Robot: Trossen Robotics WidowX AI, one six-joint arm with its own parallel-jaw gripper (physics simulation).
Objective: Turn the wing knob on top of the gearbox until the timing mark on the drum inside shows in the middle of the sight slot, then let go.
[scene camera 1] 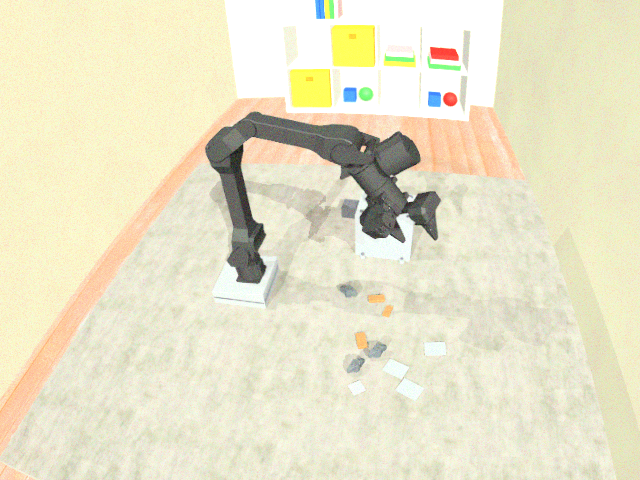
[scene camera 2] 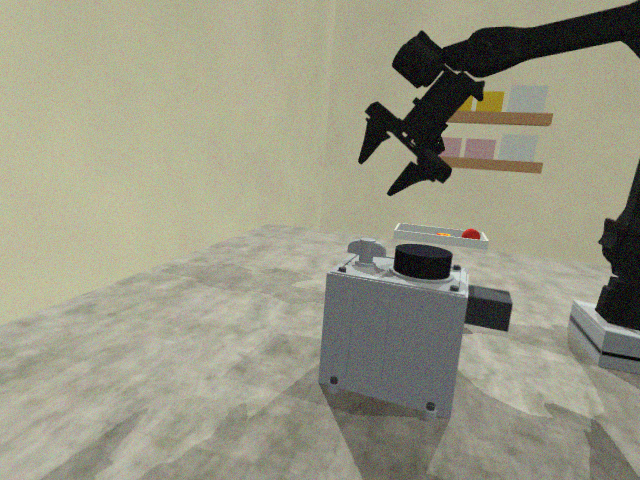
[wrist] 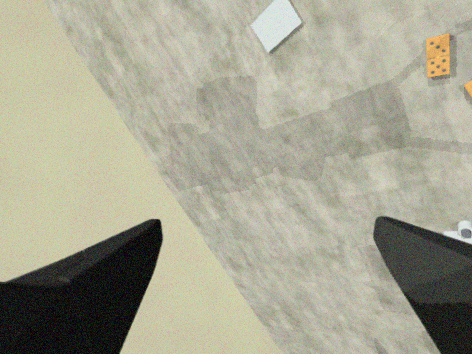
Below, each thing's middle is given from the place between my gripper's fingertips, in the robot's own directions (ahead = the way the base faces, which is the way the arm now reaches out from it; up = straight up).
Right now my hand is 25 cm to the right of the grey wing knob (scene camera 2: 367,248), 9 cm above it and 5 cm past it. Also, from my hand: gearbox (scene camera 2: 393,332): 25 cm to the left, 14 cm below, 11 cm behind.
